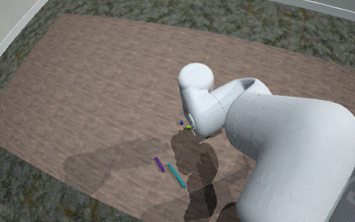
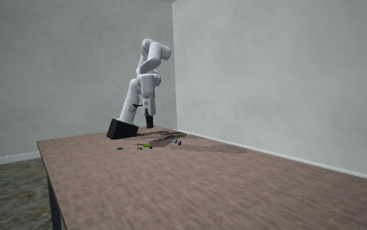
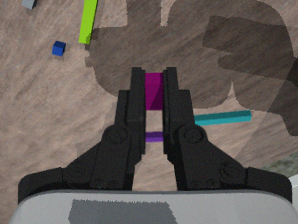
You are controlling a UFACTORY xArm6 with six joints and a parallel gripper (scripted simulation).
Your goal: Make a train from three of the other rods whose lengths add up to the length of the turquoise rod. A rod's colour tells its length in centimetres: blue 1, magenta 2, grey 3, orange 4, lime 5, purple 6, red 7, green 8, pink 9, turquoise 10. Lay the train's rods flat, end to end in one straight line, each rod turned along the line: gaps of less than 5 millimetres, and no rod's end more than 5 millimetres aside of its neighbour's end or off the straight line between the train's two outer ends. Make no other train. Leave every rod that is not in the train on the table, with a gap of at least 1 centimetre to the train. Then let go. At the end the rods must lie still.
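Now: hand 40 mm short of the lime rod, 40 mm to the left of it and 110 mm above it. Round my hand: blue rod 90 mm ahead, 40 mm to the right, 110 mm below; magenta rod 20 mm below; turquoise rod 20 mm ahead, 150 mm to the left, 110 mm below.
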